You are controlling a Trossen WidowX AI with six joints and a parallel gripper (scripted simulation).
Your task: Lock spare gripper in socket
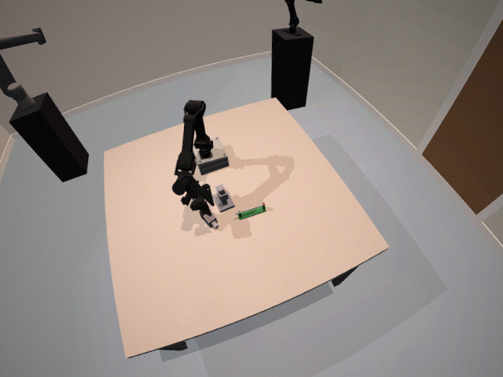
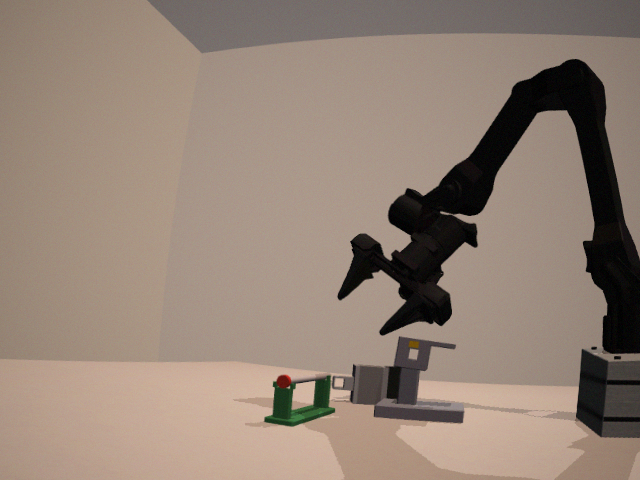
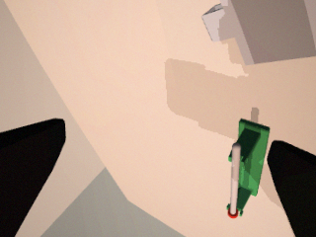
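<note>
The spare gripper is 10 cm below my gripper tip, 2 cm to the right of it and 2 cm behind it. From my gripper tip the other things lie so: cradle (18 cm to the left, 10 cm below); socket (11 cm behind, 8 cm below, 7 cm to the left).
</note>
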